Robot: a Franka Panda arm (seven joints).
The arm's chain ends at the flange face. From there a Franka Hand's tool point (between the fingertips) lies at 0.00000 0.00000 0.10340 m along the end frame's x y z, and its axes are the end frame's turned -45 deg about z.
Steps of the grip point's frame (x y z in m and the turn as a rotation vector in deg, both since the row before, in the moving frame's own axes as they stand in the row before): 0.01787 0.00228 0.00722 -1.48 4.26 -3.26; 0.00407 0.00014 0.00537 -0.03 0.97 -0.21; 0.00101 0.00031 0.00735 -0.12 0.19 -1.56; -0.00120 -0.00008 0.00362 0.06 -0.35 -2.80; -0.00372 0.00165 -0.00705 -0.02 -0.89 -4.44; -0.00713 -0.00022 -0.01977 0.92 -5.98 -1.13; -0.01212 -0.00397 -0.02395 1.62 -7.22 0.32; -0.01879 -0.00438 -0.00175 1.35 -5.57 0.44
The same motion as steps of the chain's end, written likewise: 0.00704 -0.00727 0.00754 1.97 4.06 -3.26; 0.00170 -0.00158 0.00538 0.66 0.71 -0.21; 0.00054 -0.00040 0.00735 0.05 0.22 -1.56; -0.00039 0.00041 0.00362 -0.21 -0.29 -2.80; -0.00040 0.00259 -0.00704 -0.64 -0.62 -4.44; 0.00353 -0.00165 -0.01919 -3.58 -4.88 -1.13; -0.00011 -0.00133 -0.02309 -3.96 -6.25 0.32; -0.00755 0.00485 -0.00123 -2.98 -4.89 0.44
